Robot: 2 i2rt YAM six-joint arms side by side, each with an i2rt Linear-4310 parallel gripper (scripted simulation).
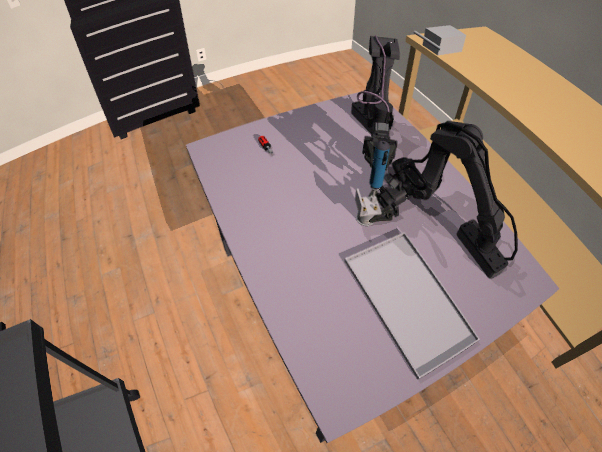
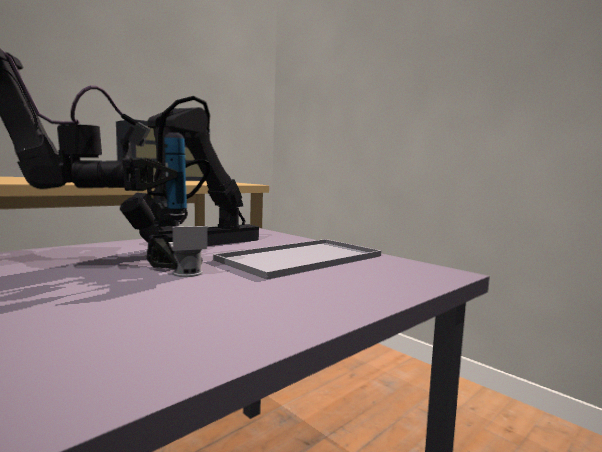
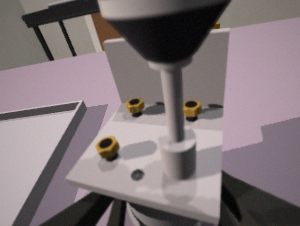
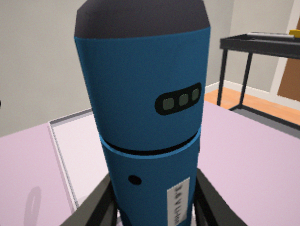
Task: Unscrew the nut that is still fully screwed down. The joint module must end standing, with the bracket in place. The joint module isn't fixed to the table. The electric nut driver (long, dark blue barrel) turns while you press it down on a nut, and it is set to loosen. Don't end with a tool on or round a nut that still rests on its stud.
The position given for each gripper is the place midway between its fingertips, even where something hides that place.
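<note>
The left gripper (image 1: 364,215) (image 2: 189,264) (image 3: 163,171) and the right gripper (image 2: 179,174) are visible. Also visible are a shallow tray (image 1: 431,329) (image 2: 268,262) (image 4: 76,138) and a blue nut driver (image 2: 174,142) (image 4: 145,75), together with a white L-shaped bracket (image 3: 203,80).
</note>
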